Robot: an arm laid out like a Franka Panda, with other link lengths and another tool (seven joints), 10 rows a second.
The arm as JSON. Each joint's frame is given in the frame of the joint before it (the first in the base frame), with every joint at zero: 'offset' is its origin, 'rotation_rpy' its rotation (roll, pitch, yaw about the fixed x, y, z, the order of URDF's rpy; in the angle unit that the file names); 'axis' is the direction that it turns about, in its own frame. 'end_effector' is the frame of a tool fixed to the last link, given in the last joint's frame.
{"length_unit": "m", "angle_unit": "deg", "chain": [
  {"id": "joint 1", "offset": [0.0, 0.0, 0.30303], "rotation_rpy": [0.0, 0.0, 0.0], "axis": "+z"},
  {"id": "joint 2", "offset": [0.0, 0.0, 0.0], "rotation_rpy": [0.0, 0.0, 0.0], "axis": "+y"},
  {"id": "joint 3", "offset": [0.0, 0.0, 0.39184], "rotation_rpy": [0.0, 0.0, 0.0], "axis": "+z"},
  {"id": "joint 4", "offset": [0.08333, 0.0, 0.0], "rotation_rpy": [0.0, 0.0, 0.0], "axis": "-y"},
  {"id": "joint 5", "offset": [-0.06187, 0.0, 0.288], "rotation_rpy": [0.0, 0.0, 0.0], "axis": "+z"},
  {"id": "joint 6", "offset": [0.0, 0.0, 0.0], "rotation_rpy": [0.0, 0.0, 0.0], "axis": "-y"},
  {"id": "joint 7", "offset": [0.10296, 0.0, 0.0], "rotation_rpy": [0.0, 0.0, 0.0], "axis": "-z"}
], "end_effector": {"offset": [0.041, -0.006, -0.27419], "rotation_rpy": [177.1, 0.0, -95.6]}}
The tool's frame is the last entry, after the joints.
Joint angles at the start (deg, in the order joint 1, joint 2, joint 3, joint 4, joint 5, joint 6, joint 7):
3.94 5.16 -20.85 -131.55 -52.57 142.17 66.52
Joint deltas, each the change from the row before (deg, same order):
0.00 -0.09 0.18 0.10 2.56 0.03 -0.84
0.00 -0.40 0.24 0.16 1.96 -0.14 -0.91
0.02 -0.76 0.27 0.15 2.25 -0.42 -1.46
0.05 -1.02 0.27 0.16 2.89 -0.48 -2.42
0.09 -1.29 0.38 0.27 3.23 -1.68 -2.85
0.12 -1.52 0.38 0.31 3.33 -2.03 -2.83
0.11 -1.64 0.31 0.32 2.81 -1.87 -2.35
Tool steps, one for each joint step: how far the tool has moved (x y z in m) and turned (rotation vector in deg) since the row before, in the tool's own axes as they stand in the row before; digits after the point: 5 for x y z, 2 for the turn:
-0.00197 0.00292 -0.00065 -1.32 -0.77 1.10
-0.00124 0.00089 -0.00332 -0.80 -0.76 0.70
-0.00008 0.00083 -0.00535 -0.88 -0.84 0.50
-0.00045 0.00123 -0.00703 -1.13 -1.17 0.10
0.00306 0.00332 -0.00741 -1.59 -0.58 -0.06
0.00401 0.00451 -0.00855 -1.74 -0.67 0.01
0.00407 0.00391 -0.00974 -1.40 -0.88 0.11

